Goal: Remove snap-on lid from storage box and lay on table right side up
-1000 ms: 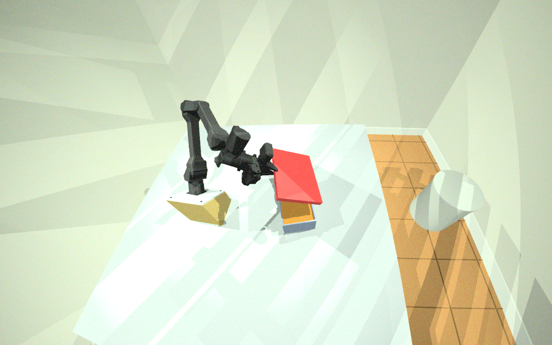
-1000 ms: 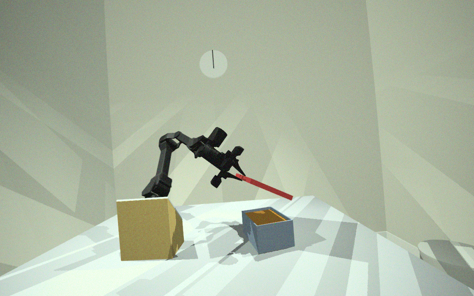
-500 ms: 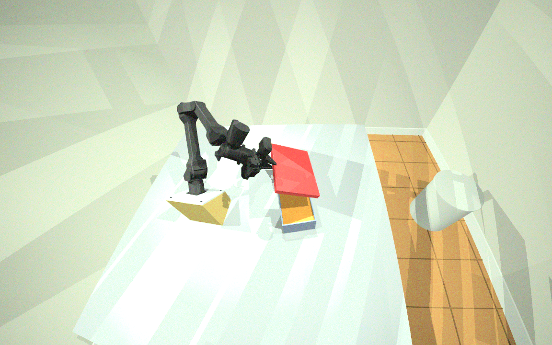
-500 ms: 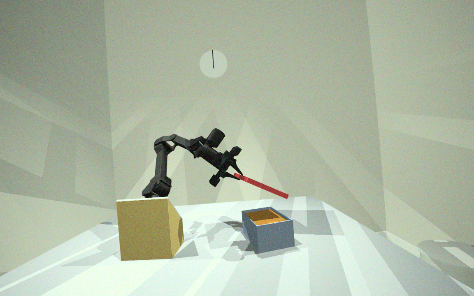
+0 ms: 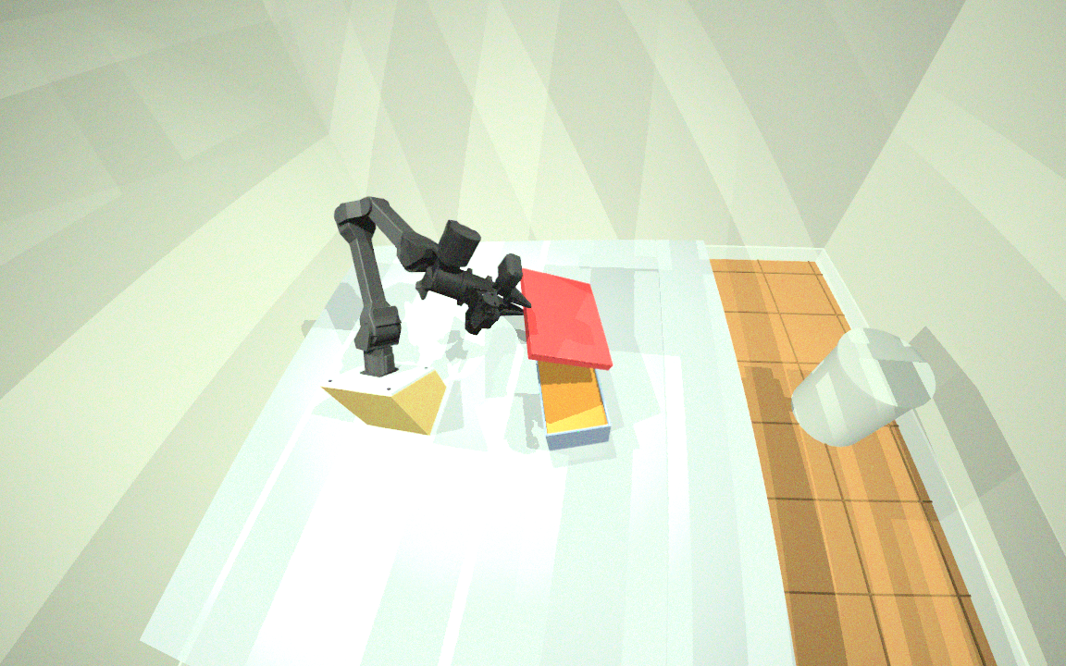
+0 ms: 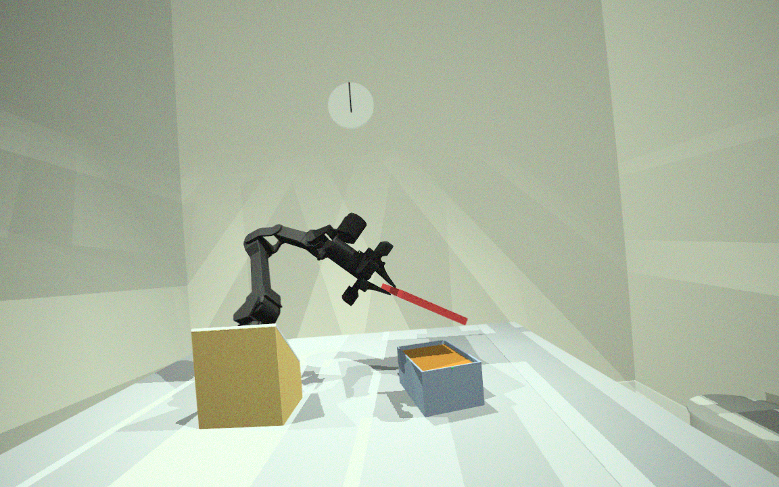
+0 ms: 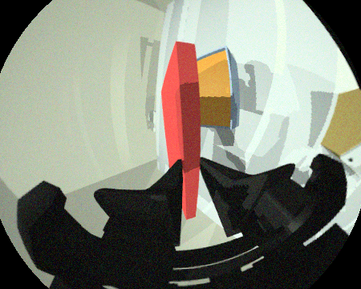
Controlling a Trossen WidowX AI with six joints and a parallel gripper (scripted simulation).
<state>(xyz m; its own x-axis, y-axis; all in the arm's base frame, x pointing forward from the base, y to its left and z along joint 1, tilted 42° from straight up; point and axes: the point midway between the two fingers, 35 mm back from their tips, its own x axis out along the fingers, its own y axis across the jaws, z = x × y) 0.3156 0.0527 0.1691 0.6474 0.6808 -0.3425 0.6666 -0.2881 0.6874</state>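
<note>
Right now my gripper tip is 70 mm short of the red lid, 20 mm to the right of it and 30 mm above it. From my gripper tip the other things lie so: storage box 100 mm ahead, 90 mm to the right, 190 mm below.
</note>
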